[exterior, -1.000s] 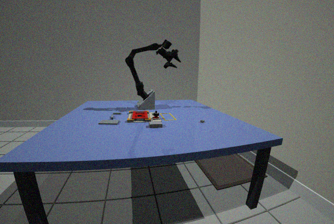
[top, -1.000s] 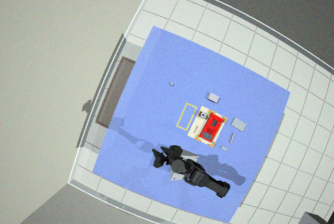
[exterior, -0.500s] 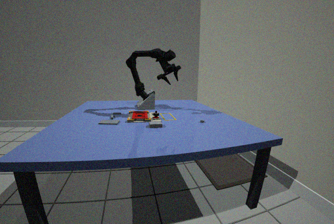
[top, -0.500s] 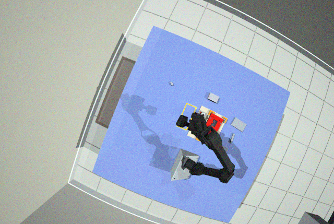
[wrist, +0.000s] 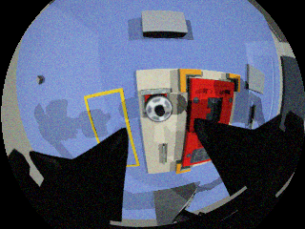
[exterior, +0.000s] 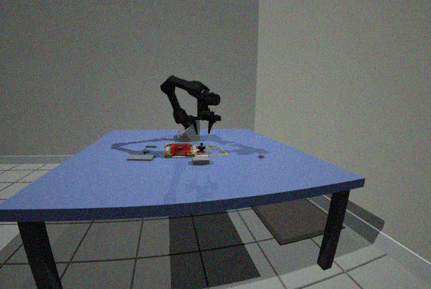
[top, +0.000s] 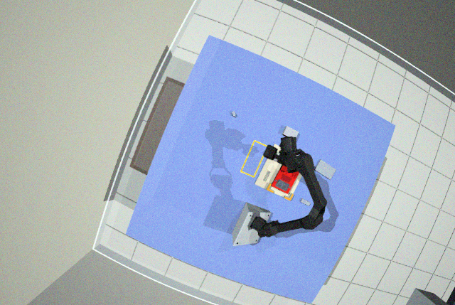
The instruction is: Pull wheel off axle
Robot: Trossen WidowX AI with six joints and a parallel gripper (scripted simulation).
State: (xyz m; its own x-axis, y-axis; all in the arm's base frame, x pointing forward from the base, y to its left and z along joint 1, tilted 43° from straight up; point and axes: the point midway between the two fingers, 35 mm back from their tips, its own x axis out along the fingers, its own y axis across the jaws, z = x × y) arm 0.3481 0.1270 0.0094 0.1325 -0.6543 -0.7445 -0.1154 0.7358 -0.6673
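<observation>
My gripper tip is now 5 cm past the base plate, 11 cm to the left of it and 10 cm above it.
</observation>
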